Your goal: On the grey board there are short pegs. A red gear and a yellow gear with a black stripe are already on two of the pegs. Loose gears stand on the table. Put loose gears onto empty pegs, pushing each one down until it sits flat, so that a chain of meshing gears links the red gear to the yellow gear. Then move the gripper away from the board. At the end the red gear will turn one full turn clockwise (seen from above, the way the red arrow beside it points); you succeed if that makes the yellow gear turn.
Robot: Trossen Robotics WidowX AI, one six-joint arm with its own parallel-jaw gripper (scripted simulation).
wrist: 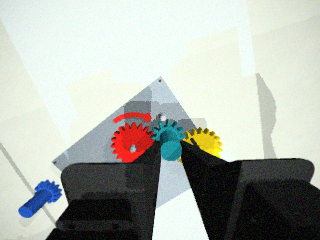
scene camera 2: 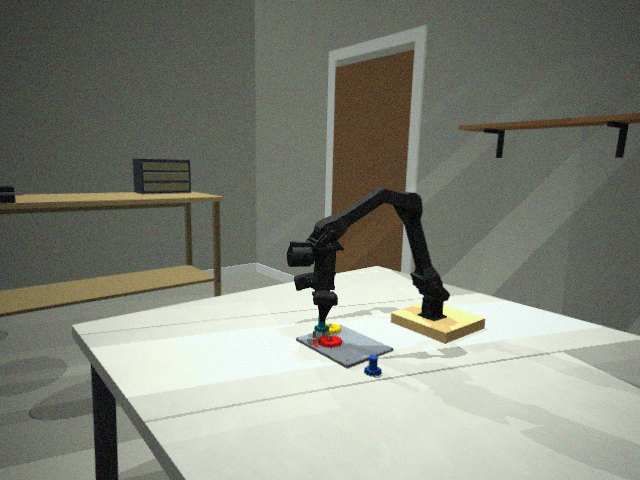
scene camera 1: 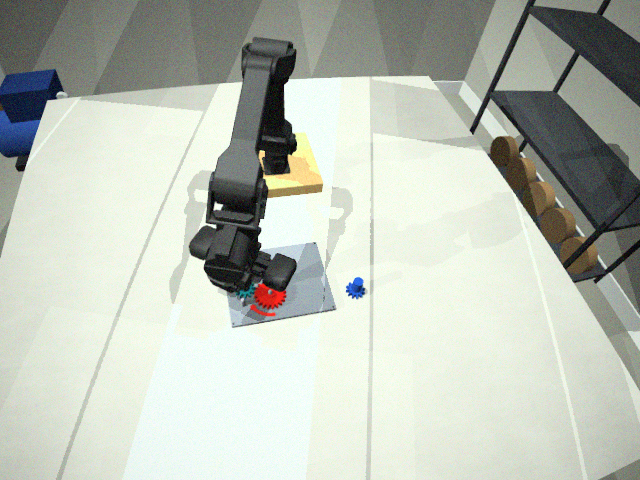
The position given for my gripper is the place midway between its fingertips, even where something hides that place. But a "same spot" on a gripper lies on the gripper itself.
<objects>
My gripper shows in the wrist view, in scene camera 2 and in scene camera 1 (244,283). One and the same spot on my gripper: (wrist: 249,191) is (scene camera 2: 315,291).
</objects>
